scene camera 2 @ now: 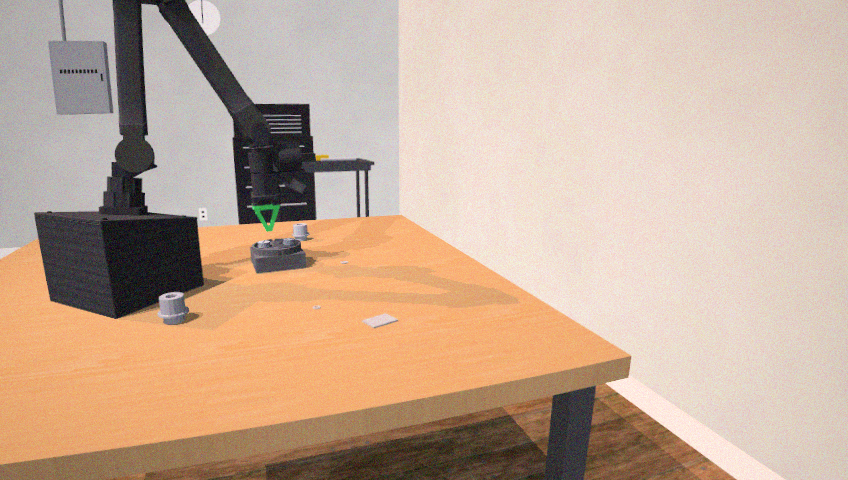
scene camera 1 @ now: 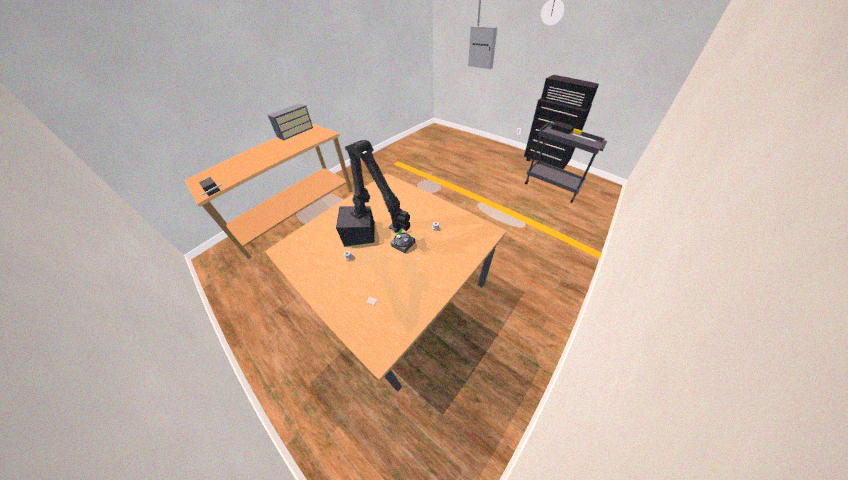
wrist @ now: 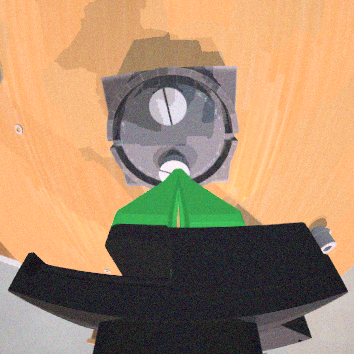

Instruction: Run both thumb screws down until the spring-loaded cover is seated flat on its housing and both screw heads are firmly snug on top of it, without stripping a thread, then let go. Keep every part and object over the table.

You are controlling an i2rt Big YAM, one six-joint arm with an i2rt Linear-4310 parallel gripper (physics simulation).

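Places are measured from the arm's base along level axes (x ahead, y left, z up), in millimetres.
Pixels of known places: gripper, fingertip midpoint: (scene camera 2: 269, 231) (scene camera 1: 399, 234) (wrist: 177, 174); arm's base, origin of the base link: (scene camera 2: 124, 213) (scene camera 1: 360, 212).
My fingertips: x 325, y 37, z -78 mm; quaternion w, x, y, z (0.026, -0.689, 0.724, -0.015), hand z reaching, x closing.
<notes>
Ahead of a thing's pixels: the offset from my fingertips to its top centre. "*": to the spot under its first point. Level surfaces: height alone.
The dark square housing @[dy +6, dx +16, dz -36 mm] (scene camera 1: 402, 248) (scene camera 2: 279, 261) (wrist: 112, 95) stands on the table. Its round grey cover @[dy +6, dx +16, dz -38 mm] (wrist: 145, 137) sits within the housing's ring; whether it is flat is too fine to tell. One slotted screw head @[* dy +7, dx +48, dz -26 mm] (wrist: 167, 106) is at the far side of the cover in the wrist view. The other screw head @[* dy +6, dx -11, dz -27 mm] (wrist: 172, 169) is at the near side, with a dark shank showing beneath it, partly hidden by the green fingertips. My gripper (scene camera 2: 269, 229) (wrist: 177, 174) is shut with nothing between its fingers. In the second scene view its tips are above the near screw's side of the cover, apart from it.
Grey flanged cylinders stand on the table @[dz -93 mm] (scene camera 1: 333, 309), one @[dy -304, dx -220, dz -43 mm] (scene camera 1: 348, 255) (scene camera 2: 172, 308) by the arm's black base (scene camera 2: 151, 261), another @[dy +266, dx +122, dz -43 mm] (scene camera 1: 435, 226) (scene camera 2: 300, 231) (wrist: 325, 240) beyond the housing. A thin pale plate @[dy -453, dx +144, dz -89 mm] (scene camera 1: 371, 300) (scene camera 2: 380, 320) and small washers (scene camera 2: 316, 307) (wrist: 19, 129) lie on the table.
</notes>
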